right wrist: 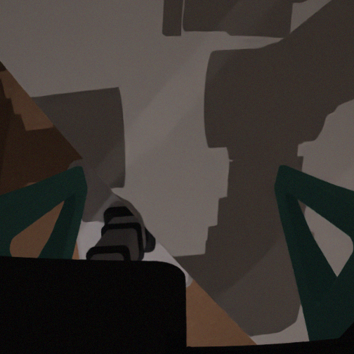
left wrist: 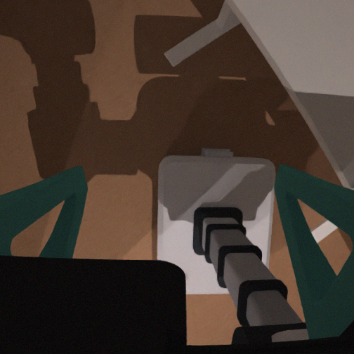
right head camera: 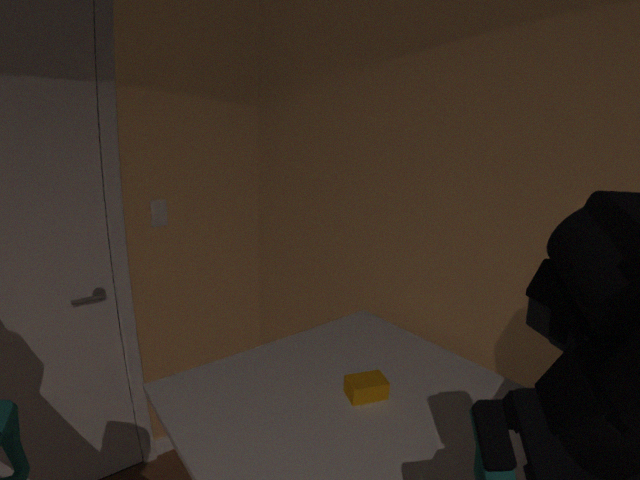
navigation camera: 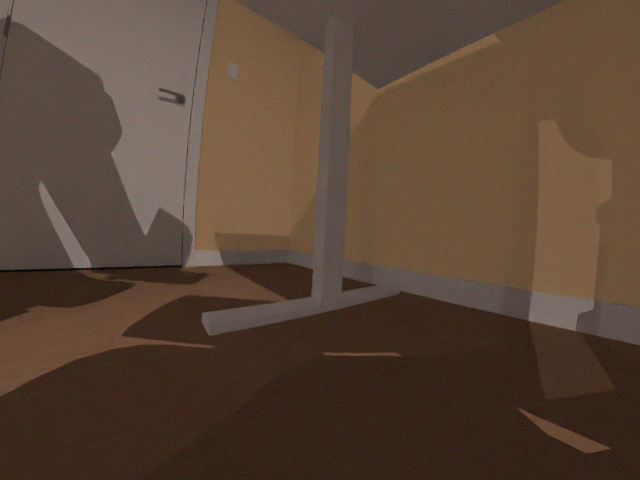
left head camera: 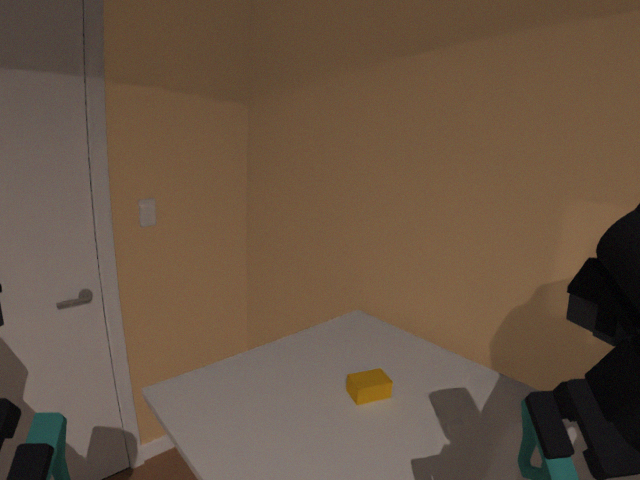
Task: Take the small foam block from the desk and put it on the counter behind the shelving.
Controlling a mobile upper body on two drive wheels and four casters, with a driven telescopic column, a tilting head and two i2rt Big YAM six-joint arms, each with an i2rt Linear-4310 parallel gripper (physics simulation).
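Frame: origin at the left arm's base, x ahead, y left, z up, level; centimetres.
Where they show: right gripper, between the fingertips: [right head camera: 533, 475] [left head camera: 571, 463].
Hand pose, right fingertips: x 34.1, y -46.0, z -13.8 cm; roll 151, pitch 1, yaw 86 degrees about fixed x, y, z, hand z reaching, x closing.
After its pixels a point has its place.
The small yellow foam block [left head camera: 369, 386] @(x 84.2, y -42.2, z -41.5 cm) [right head camera: 366, 387] @(x 84.3, y -42.5, z -41.5 cm) lies flat on the white desk [left head camera: 248, 392] @(x 89.1, y -14.6, z -46.0 cm) [right head camera: 248, 392] @(x 88.4, y -15.3, z -46.0 cm), near its far corner. The desk also shows at the upper right of the left wrist view [left wrist: 305, 45] and across the right wrist view [right wrist: 165, 125]. My left gripper [left wrist: 180, 175] is open and empty, beside the desk edge over the floor. My right gripper [right wrist: 180, 176] is open and empty, above the desk near its edge, to the right of the block in the head views. The counter and the shelving do not show.
Walls meet in a corner behind the desk. A white door [left head camera: 46, 206] @(x 144.8, y 61.0, z -12.7 cm) [navigation camera: 103, 155] @(x 131.5, y 78.7, z -86.5 cm) stands at the left. The desk's leg [navigation camera: 333, 165] @(x 98.3, y -27.7, z -98.8 cm) and its foot [navigation camera: 258, 314] stand ahead of the base. The robot's own white base [left wrist: 215, 185] shows below the left gripper.
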